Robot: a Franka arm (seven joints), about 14 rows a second.
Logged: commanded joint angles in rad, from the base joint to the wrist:
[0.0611, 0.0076, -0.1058, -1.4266, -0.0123, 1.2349, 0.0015]
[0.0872, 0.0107, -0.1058, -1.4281, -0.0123, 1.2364, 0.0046]
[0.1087, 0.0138, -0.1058, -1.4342, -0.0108, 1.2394, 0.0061]
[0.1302, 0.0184, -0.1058, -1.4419, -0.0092, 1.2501, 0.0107]
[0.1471, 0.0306, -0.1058, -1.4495, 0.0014, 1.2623, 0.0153]
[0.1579, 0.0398, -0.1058, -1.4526, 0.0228, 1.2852, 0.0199]
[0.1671, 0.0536, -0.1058, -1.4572, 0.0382, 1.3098, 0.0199]
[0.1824, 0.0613, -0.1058, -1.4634, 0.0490, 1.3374, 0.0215]
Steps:
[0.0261, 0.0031, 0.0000, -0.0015, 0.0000, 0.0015, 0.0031]
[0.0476, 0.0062, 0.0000, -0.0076, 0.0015, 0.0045, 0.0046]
[0.0691, 0.0108, 0.0000, -0.0153, 0.0031, 0.0152, 0.0092]
[0.0860, 0.0230, 0.0000, -0.0229, 0.0137, 0.0274, 0.0138]
[0.0968, 0.0322, 0.0000, -0.0260, 0.0351, 0.0503, 0.0184]
[0.1060, 0.0460, 0.0000, -0.0306, 0.0505, 0.0749, 0.0184]
[0.1213, 0.0537, 0.0000, -0.0368, 0.0613, 0.1025, 0.0200]

